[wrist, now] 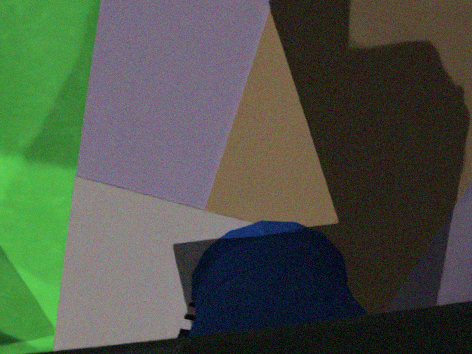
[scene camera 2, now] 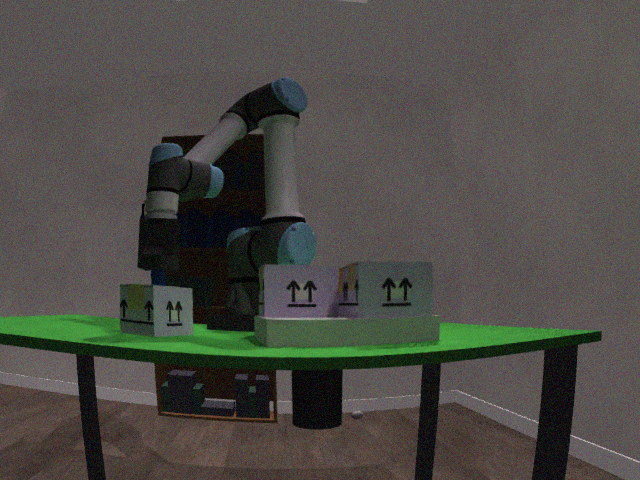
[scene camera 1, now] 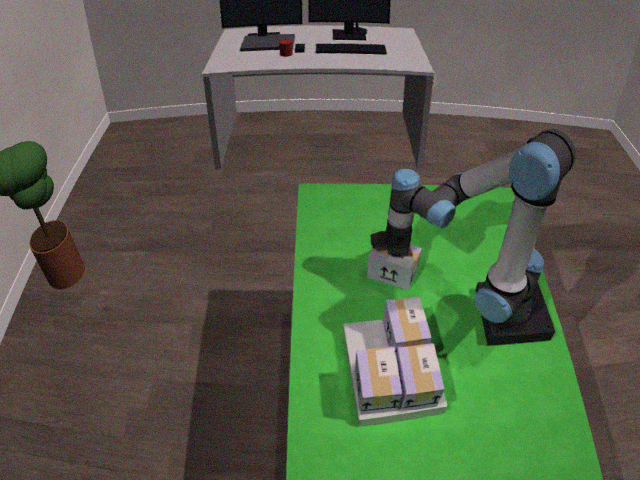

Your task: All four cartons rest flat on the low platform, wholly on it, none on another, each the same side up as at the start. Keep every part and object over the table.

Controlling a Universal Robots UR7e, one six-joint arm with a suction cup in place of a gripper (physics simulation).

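Places are measured from the arm's base along level axes (x down, y ahead, z right), in centimetres.
Pixels of known places: hand, its tool point: [wrist: 263, 253] [scene camera 1: 394, 255]; arm's base, origin of its link: [scene camera 2: 251, 314].
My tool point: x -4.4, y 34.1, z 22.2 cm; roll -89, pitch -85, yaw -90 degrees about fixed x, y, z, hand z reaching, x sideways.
Observation:
For each thing: its top centre in the pictures, then the offset to it from my tool point. "spot": a spot on its surface instead. Level surfaces: height alone.
- fourth carton, centre of its top: [wrist: 290, 292] [scene camera 2: 156, 286] [scene camera 1: 395, 251] dx -1.3, dy -0.2, dz +0.4 cm
- low platform, centre of its top: [scene camera 2: 341, 317] [scene camera 1: 394, 364] dx +4.0, dy +6.2, dz -37.2 cm
- platform's far left corner, a spot on its surface: [scene camera 1: 369, 333] spot: dx +4.0, dy +11.6, dz -25.8 cm
- green table, height of its surface: dx +8.9 cm
The fourth carton [scene camera 1: 391, 272] [scene camera 2: 173, 310] [wrist: 165, 90] stands upright on the green table, off the platform, turned at an angle. My suction gripper [scene camera 1: 399, 253] [scene camera 2: 158, 279] [wrist: 270, 275] is down on its top; the blue cup touches it over the label's edge, with suction holding it. The low platform [scene camera 1: 403, 414] [scene camera 2: 351, 333] bears three upright cartons: a far one [scene camera 1: 407, 322] [scene camera 2: 301, 291], a near left one [scene camera 1: 378, 374] [scene camera 2: 395, 289] and a near right one [scene camera 1: 421, 370]. None lies on another. The near right one is mostly hidden in scene camera 2.
The platform's far left corner [scene camera 1: 369, 333] is bare, beside the far carton. The arm's base [scene camera 1: 519, 330] stands at the right of the green table [scene camera 1: 336, 454]. A desk [scene camera 1: 315, 64], a potted plant [scene camera 1: 57, 255] and a shelf unit [scene camera 2: 217, 418] stand away from the table.

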